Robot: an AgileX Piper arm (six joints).
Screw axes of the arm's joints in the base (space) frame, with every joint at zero. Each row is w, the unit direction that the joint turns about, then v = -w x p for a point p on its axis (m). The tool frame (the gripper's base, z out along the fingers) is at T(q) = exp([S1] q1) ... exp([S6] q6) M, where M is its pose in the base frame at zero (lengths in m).
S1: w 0 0 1 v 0 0 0
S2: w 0 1 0 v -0.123 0 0
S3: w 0 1 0 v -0.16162 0 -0.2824
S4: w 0.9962 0 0.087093 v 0 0.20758 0
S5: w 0 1 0 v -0.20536 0 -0.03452
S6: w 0.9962 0 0.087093 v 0 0.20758 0
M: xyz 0.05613 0 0.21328 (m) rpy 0 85 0 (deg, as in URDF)
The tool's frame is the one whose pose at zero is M.
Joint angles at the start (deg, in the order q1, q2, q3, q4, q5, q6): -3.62, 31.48, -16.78, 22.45, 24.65, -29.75
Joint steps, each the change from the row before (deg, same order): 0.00, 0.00, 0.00, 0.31, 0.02, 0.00; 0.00, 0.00, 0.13, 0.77, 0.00, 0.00; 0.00, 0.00, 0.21, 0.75, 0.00, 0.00; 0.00, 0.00, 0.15, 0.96, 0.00, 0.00; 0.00, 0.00, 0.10, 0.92, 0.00, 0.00; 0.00, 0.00, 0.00, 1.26, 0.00, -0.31; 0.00, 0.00, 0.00, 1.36, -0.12, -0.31; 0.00, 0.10, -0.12, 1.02, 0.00, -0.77; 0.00, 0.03, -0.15, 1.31, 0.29, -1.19; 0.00, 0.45, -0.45, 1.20, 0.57, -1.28; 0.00, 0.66, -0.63, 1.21, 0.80, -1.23
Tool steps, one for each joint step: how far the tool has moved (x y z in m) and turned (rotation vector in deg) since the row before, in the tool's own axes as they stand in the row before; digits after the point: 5 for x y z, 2 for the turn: -0.00007, 0.00019, 0.00000, -0.12, -0.05, 0.28; 0.00045, 0.00051, 0.00026, -0.30, -0.03, 0.72; 0.00089, 0.00052, 0.00042, -0.30, 0.05, 0.72; 0.00050, 0.00060, 0.00030, -0.37, -0.05, 0.90; 0.00024, 0.00055, 0.00020, -0.34, -0.09, 0.85; -0.00042, 0.00072, 0.00000, -0.46, -0.26, 0.84; -0.00062, 0.00068, 0.00000, -0.43, -0.39, 0.93; -0.00095, 0.00053, 0.00002, -0.36, -0.24, 0.15; -0.00087, 0.00098, -0.00022, -0.61, -0.16, -0.03; -0.00189, 0.00096, 0.00029, -0.74, 0.20, -0.19; -0.00249, 0.00108, 0.00050, -0.89, 0.39, -0.13
